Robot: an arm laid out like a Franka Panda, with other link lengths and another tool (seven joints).
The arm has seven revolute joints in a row. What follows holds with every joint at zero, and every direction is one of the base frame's.
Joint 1 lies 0.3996 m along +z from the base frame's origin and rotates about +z.
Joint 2 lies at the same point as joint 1 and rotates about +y.
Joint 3 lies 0.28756 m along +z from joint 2 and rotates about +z.
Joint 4 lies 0.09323 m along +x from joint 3 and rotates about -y.
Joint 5 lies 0.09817 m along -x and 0.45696 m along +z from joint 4 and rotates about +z.
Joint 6 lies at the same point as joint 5 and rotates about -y.
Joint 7 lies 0.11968 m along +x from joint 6 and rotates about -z.
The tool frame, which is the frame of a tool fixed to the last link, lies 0.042 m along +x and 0.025 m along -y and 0.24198 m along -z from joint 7; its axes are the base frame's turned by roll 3.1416, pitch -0.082 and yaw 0.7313 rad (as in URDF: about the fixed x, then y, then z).
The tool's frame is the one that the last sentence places.
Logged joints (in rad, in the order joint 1, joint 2, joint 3, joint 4, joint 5, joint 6, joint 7), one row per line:
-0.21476 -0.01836 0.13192 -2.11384 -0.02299 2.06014 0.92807
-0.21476 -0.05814 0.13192 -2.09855 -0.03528 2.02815 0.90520
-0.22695 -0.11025 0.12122 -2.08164 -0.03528 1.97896 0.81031
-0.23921 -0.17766 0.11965 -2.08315 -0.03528 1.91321 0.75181
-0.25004 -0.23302 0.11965 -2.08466 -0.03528 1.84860 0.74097
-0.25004 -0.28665 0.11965 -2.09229 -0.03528 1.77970 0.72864
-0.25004 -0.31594 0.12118 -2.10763 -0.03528 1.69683 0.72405
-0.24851 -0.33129 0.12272 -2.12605 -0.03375 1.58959 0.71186
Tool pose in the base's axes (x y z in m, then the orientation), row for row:
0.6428 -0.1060 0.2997 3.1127 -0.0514 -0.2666
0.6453 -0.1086 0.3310 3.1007 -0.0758 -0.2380
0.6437 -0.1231 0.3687 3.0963 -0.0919 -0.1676
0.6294 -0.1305 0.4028 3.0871 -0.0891 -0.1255
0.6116 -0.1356 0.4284 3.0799 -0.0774 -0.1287
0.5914 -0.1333 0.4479 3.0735 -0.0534 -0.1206
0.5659 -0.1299 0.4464 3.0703 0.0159 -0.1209
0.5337 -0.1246 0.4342 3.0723 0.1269 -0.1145
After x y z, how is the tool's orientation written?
As angles about the fixed x, y, z axes (roll, pitch, yaw), in radians.
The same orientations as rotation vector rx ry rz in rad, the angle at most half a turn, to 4 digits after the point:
3.0776 -0.4139 0.0732
3.0680 -0.3692 0.1088
3.0747 -0.2615 0.1355
3.0726 -0.1968 0.1317
3.0664 -0.2013 0.1126
3.0638 -0.1878 0.0755
3.0657 -0.1847 -0.0310
3.0686 -0.1691 -0.2010

